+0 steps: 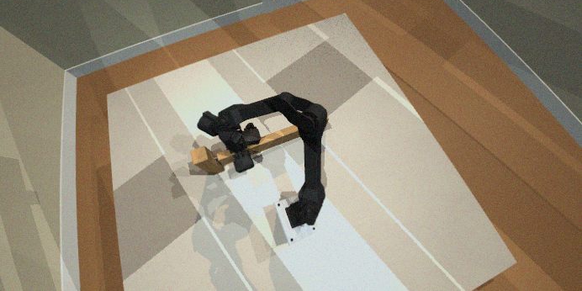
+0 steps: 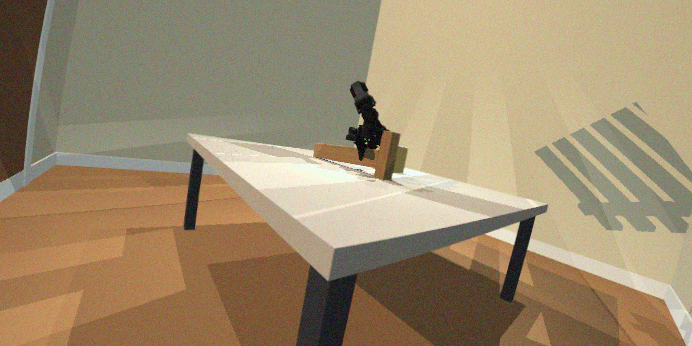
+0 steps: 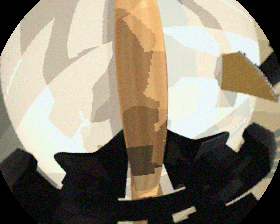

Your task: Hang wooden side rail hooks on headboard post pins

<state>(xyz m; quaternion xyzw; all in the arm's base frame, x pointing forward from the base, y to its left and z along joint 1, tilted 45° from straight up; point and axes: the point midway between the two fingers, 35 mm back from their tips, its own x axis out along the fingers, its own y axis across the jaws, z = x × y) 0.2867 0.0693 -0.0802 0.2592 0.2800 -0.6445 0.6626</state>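
My gripper tip is now 12 cm to the right of the headboard post and 4 cm below it.
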